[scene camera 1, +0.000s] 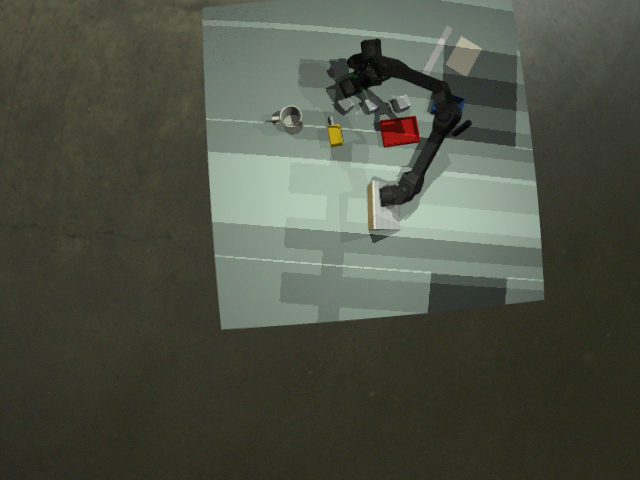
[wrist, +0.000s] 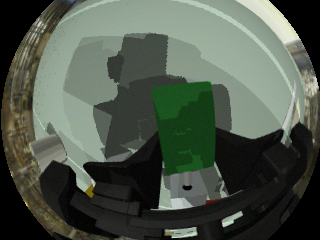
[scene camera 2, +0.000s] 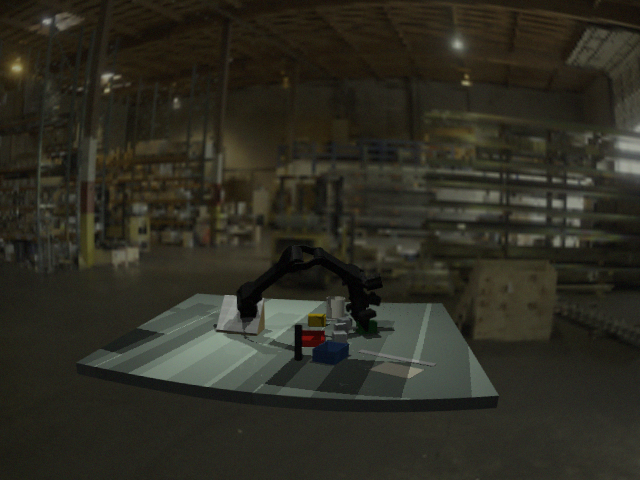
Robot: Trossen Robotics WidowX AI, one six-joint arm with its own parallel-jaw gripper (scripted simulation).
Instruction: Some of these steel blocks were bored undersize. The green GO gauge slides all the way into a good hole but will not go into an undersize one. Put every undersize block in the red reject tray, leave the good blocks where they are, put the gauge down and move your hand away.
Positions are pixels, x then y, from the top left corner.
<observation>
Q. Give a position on a steel block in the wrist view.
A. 194, 195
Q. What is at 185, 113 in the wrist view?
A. A green GO gauge.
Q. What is the gripper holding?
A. A green GO gauge.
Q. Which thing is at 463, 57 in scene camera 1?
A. A card.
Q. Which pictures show the gripper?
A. Scene camera 1, the wrist view and scene camera 2: all of them.
</observation>
